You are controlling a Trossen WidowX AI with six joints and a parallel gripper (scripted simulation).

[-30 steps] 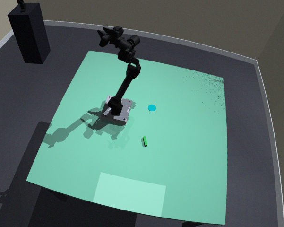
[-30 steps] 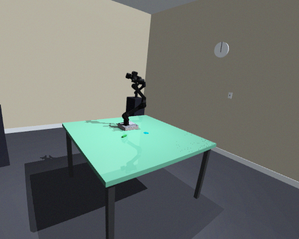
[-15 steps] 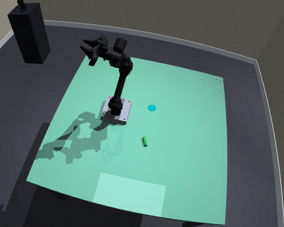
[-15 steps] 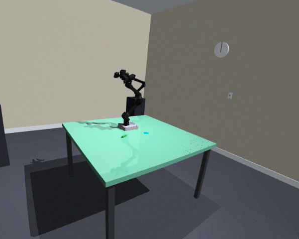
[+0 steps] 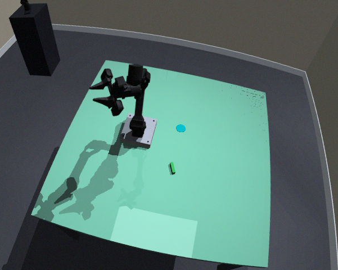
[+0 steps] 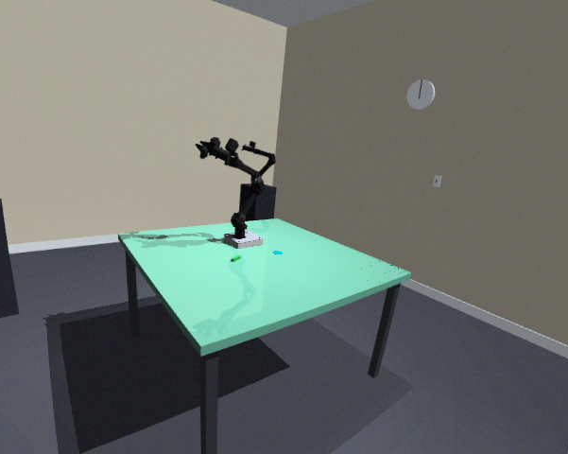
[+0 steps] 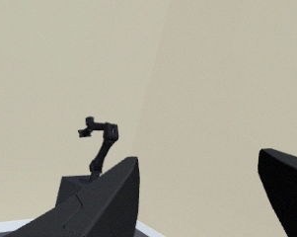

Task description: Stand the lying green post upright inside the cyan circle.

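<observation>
Right now my gripper tip is 36 cm short of the green post, 6 cm to the right of it and 60 cm above it. Round my gripper tip: cyan circle: 39 cm ahead, 35 cm to the left, 61 cm below.
</observation>
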